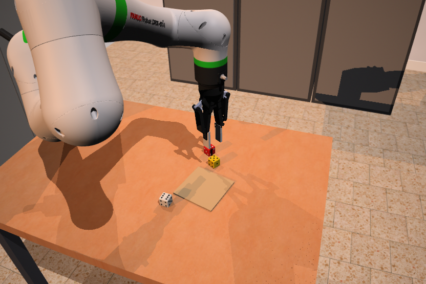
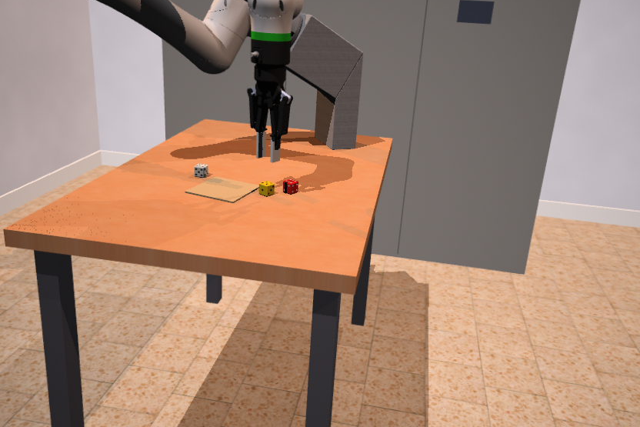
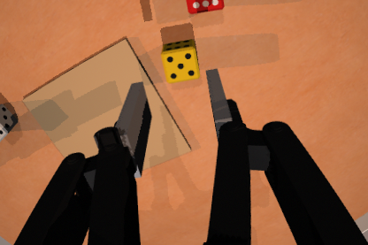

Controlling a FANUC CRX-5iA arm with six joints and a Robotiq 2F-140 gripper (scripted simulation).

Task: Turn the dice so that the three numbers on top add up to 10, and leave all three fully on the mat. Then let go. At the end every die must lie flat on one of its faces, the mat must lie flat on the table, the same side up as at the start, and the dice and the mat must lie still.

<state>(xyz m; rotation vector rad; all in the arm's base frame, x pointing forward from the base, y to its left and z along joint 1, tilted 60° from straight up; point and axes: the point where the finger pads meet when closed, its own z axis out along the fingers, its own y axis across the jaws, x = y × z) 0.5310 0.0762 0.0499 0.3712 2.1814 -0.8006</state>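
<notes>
The yellow die lies 11 cm below my hand. Round my hand: white die: 20 cm to the right, 11 cm below, 11 cm behind; then tan mat: 12 cm below, 11 cm to the right, 1 cm behind; then red die: 11 cm below, 6 cm to the left, 3 cm behind.
</notes>
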